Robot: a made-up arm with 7 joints.
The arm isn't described. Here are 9 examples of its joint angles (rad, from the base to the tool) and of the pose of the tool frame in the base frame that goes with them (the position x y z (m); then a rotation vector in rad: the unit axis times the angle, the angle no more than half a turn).
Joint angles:
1: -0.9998 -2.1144 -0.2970 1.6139 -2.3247 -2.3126 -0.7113
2: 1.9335 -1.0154 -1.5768 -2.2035 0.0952 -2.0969 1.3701
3: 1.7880 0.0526 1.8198 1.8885 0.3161 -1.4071 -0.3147
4: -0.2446 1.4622 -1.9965 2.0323 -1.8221 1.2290 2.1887
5: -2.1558 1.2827 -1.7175 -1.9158 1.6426 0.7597 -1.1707
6: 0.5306 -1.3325 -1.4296 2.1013 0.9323 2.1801 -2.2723
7: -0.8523 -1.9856 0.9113 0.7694 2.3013 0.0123 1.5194
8: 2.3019 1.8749 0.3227 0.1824 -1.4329 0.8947 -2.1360
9: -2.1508 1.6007 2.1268 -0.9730 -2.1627 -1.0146 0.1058
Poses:
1: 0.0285 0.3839 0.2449 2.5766 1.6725 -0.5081
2: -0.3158 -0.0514 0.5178 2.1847 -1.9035 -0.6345
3: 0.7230 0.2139 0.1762 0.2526 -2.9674 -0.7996
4: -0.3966 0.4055 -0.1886 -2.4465 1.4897 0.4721
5: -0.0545 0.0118 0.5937 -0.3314 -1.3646 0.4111
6: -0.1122 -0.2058 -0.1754 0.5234 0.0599 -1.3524
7: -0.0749 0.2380 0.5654 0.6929 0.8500 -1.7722
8: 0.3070 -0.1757 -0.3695 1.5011 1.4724 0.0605
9: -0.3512 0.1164 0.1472 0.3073 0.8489 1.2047
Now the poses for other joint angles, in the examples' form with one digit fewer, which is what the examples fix.
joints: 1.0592 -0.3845 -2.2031 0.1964 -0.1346 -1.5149 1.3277
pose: -0.311 -0.053 -0.097 0.094 -1.233 1.953
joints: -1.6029 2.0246 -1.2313 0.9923 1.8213 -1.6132 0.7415
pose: 0.316 0.054 -0.128 -1.360 1.196 -1.494
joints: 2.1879 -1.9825 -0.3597 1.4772 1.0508 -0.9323 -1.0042
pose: -0.388 0.518 0.066 -2.306 -0.912 0.169
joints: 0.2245 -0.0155 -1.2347 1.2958 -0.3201 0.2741 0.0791
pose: -0.511 0.407 -0.156 -1.567 -0.539 -0.442
